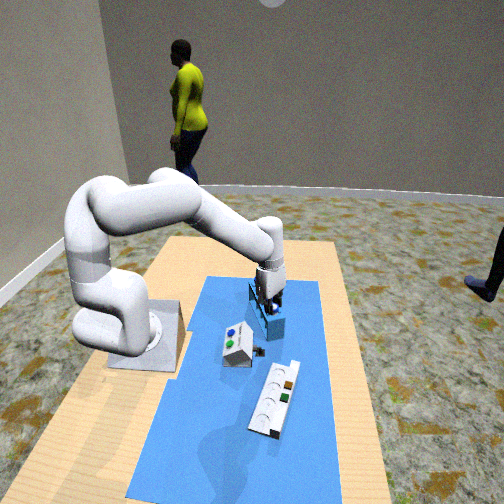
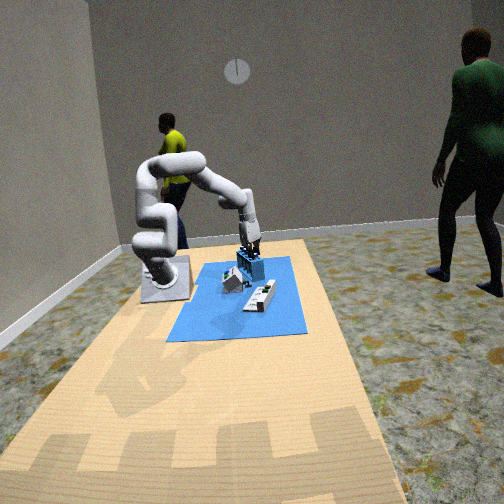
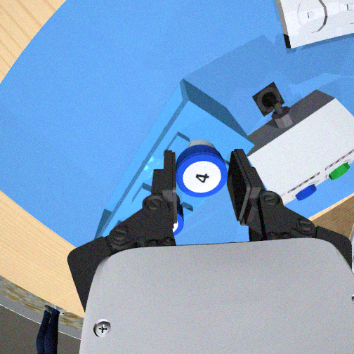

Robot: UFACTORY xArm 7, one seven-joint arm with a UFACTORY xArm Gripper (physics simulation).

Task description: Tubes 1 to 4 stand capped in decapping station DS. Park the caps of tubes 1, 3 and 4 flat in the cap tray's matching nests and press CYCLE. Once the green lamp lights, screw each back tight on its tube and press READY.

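The blue decapping station (image 1: 276, 327) (image 2: 257, 271) (image 3: 210, 125) stands on the mat. The blue cap marked 4 (image 3: 201, 176) sits upright on its tube in the end slot. Another blue cap (image 3: 179, 224) is mostly hidden behind the left finger, its number unseen. My gripper (image 1: 273, 304) (image 2: 254, 249) (image 3: 201, 166) points down at cap 4, its fingers partly closed on either side, with a gap at the right finger; it is open and holds nothing. The white cap tray (image 1: 268, 404) (image 2: 253, 303) (image 3: 327, 31) shows empty round nests. Its amber square (image 1: 288, 385) and dark green square (image 1: 284, 397) look unlit.
A white sloped box (image 1: 243, 345) (image 2: 232, 283) (image 3: 305, 145) beside the station carries a blue button (image 1: 231, 332) (image 3: 306, 192) and a green button (image 1: 230, 344) (image 3: 339, 171). A small black fitting (image 1: 259, 351) (image 3: 269, 99) sticks out between box and tray. People stand beyond the table.
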